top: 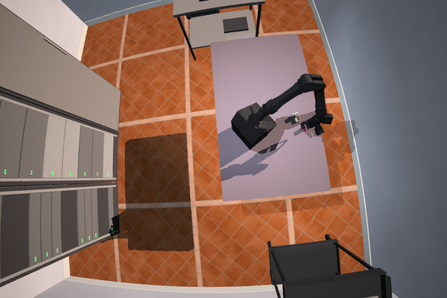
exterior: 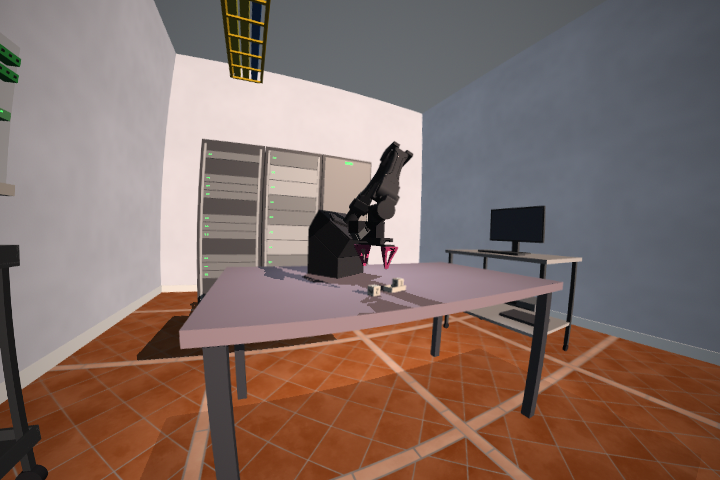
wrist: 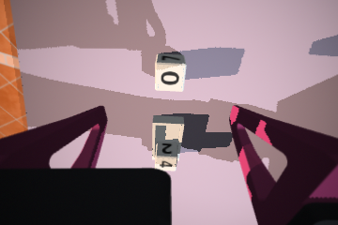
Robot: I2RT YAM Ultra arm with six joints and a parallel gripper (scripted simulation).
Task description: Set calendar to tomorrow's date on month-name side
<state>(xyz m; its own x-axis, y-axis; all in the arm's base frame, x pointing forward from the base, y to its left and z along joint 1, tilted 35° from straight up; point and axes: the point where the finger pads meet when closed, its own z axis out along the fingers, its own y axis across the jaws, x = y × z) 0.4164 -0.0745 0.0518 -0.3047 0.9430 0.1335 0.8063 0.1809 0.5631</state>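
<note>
My gripper is now 90 mm above the cream digit cube. The rest, counted from my hand: cream tray 110 mm to the left, 90 mm below, 40 mm behind.
</note>
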